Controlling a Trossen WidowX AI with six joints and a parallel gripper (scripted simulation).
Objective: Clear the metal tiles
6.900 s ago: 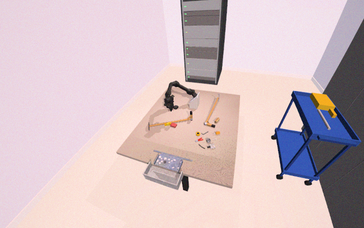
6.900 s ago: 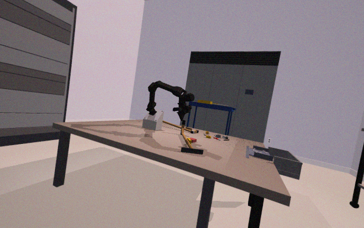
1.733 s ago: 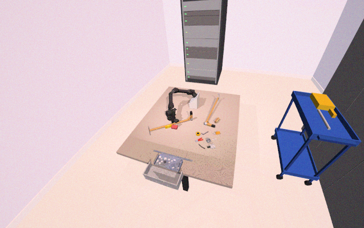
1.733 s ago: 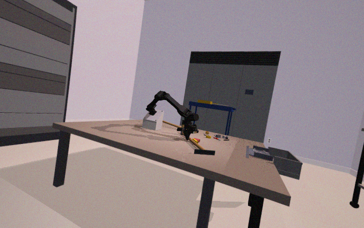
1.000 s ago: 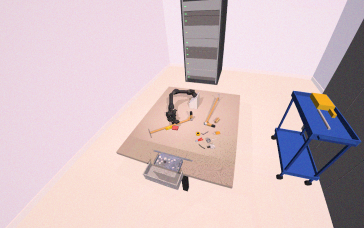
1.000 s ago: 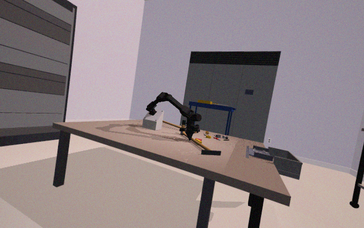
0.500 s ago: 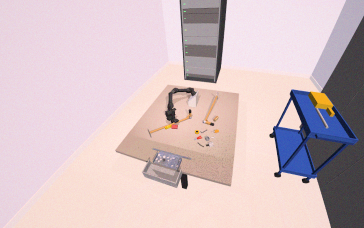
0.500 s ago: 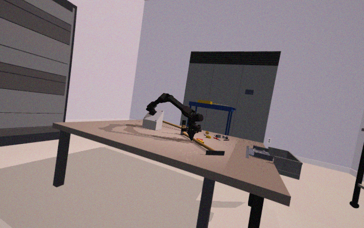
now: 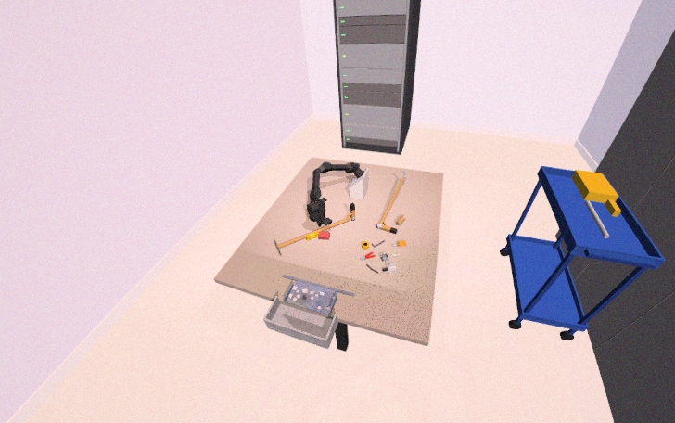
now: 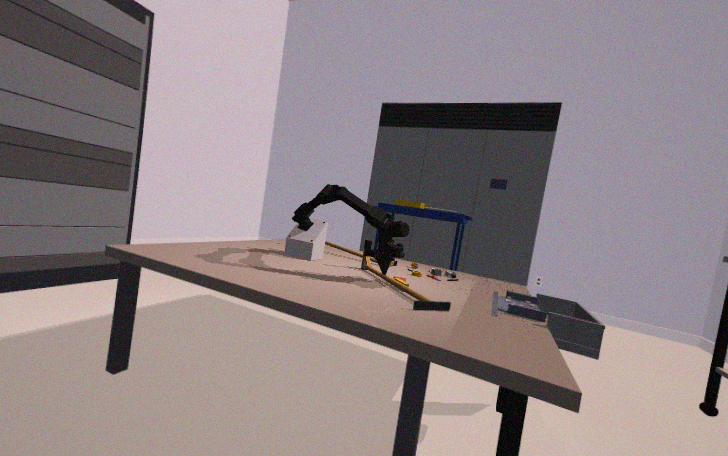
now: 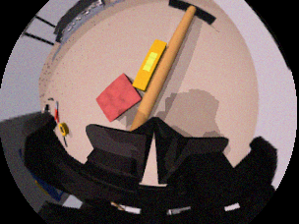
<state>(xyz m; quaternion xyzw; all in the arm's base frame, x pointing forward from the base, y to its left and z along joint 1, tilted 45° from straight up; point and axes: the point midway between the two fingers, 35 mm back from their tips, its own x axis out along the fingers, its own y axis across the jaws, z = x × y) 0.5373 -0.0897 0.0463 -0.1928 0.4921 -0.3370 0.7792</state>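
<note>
The long scraper is 3 cm ahead of my gripper tip and 3 cm above it. Also, from my gripper tip: yellow tape roll (2 cm ahead, 35 cm to the left, 3 cm below); then yellow block (9 cm ahead, 1 cm to the right, 1 cm below); then red block (5 cm ahead, 6 cm to the left, 2 cm below).
</note>
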